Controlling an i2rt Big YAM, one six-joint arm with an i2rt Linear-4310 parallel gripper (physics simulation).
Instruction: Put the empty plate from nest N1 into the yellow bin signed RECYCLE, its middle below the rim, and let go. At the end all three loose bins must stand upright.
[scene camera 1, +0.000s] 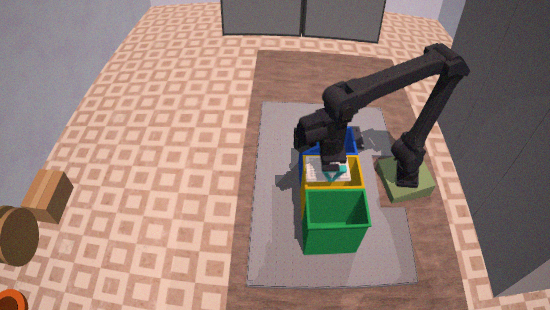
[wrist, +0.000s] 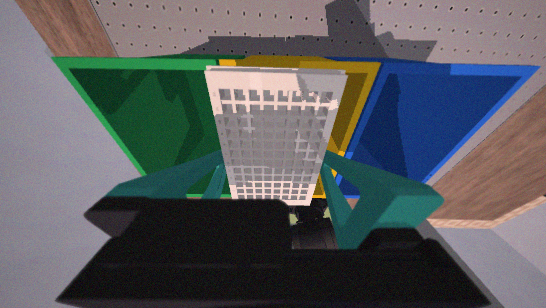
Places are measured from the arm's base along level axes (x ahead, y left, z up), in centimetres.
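Pixels of known places: gripper, fingertip midpoint: (scene camera 1: 329, 169) (wrist: 273, 154); arm's base at its link origin: (scene camera 1: 407, 174).
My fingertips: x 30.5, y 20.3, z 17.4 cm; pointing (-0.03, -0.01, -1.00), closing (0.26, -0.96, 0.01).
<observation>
For each thing: its top centre in the pictures, then the offset to it from my fingertips. Level surfaces: height alone.
- white gridded plate at its top centre: (wrist: 273, 161) (scene camera 1: 328, 166) dy +0.1, dx +0.5, dz +1.6 cm
- yellow bin at its top centre: (wrist: 290, 151) (scene camera 1: 333, 171) dy -2.5, dx -1.4, dz -3.1 cm
- blue bin at its top centre: (wrist: 401, 153) (scene camera 1: 328, 139) dy -15.4, dx +1.9, dz -3.1 cm
- grey perforated mat at its surface level: dz -21.1 cm
- wooden surface at its surface level: dz -22.4 cm
- dark object at its top centre: (scene camera 1: 342, 135) dy -36.2, dx -3.3, dz -19.6 cm
The white gridded plate (scene camera 1: 312, 171) (wrist: 272, 135) is level between the teal fingers of my gripper (scene camera 1: 336, 173) (wrist: 273, 154), which is shut on its two long sides. It is over the opening of the yellow bin (scene camera 1: 358, 172) (wrist: 354, 107). In the wrist view it covers most of that opening and the border with the green bin (scene camera 1: 335, 207) (wrist: 145, 120); its exact height against the rim is hard to tell. The blue bin (scene camera 1: 352, 142) (wrist: 440, 110) is on the other side. All three bins stand upright in a row. The RECYCLE sign and nest N1 do not show.
The bins stand on a grey perforated mat (scene camera 1: 270, 240) (wrist: 280, 17) on a wooden surface (scene camera 1: 320, 67). A dark object (scene camera 1: 358, 138) is beside the blue bin, partly hidden. The arm's base is on a green block (scene camera 1: 425, 187). A tall dark panel (scene camera 1: 505, 125) stands at the right.
</observation>
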